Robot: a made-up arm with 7 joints. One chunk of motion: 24 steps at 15 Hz.
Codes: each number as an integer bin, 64 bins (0 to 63) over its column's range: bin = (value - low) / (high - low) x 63, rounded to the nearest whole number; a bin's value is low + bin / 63 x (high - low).
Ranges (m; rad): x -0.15..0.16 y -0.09..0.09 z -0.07..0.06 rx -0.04..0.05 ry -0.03..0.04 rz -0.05..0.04
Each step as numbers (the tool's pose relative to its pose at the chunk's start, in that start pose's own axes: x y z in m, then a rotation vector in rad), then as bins.
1 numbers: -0.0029 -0.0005 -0.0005 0.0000 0.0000 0.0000
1 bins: 30 31 34 28 27 35
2 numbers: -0.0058 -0.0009 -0.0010 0.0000 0.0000 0.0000
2 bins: 29 31 33 28 27 35
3 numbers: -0.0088 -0.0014 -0.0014 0.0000 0.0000 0.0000
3 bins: 29 31 33 28 27 35
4 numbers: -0.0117 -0.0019 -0.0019 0.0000 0.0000 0.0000
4 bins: 28 31 33 28 27 35
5 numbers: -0.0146 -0.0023 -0.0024 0.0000 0.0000 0.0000
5 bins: 28 31 33 28 27 35
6 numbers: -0.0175 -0.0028 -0.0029 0.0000 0.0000 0.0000
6 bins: 27 31 33 28 27 35
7 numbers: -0.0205 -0.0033 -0.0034 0.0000 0.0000 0.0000
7 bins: 26 30 32 28 27 35
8 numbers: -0.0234 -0.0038 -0.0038 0.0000 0.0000 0.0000
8 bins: 26 30 32 28 27 35
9 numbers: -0.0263 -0.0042 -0.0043 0.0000 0.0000 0.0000
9 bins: 25 30 32 28 27 35
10 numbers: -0.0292 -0.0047 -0.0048 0.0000 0.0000 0.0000
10 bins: 25 30 32 28 27 35
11 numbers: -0.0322 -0.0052 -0.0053 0.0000 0.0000 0.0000
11 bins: 24 30 31 28 27 35
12 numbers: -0.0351 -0.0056 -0.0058 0.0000 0.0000 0.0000
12 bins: 23 30 31 28 27 35
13 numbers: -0.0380 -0.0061 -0.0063 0.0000 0.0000 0.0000
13 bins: 23 29 31 28 27 35
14 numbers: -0.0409 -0.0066 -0.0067 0.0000 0.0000 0.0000
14 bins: 22 29 31 28 27 35
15 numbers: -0.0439 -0.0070 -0.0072 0.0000 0.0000 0.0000
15 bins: 22 29 30 28 27 35
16 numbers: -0.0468 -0.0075 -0.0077 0.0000 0.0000 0.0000
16 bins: 21 29 30 28 27 35
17 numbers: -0.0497 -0.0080 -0.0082 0.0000 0.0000 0.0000
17 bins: 20 29 30 28 27 35
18 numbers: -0.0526 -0.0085 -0.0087 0.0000 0.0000 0.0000
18 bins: 20 29 30 28 27 35
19 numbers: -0.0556 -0.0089 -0.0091 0.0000 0.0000 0.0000
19 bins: 19 28 30 28 27 35
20 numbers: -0.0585 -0.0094 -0.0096 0.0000 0.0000 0.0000
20 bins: 19 28 29 28 27 35
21 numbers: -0.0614 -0.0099 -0.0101 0.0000 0.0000 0.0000
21 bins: 18 28 29 28 27 35
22 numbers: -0.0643 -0.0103 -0.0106 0.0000 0.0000 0.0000
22 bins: 17 28 29 28 27 35
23 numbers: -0.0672 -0.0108 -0.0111 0.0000 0.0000 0.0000
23 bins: 17 28 29 28 27 35
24 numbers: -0.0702 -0.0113 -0.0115 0.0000 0.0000 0.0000
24 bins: 16 28 28 28 27 35
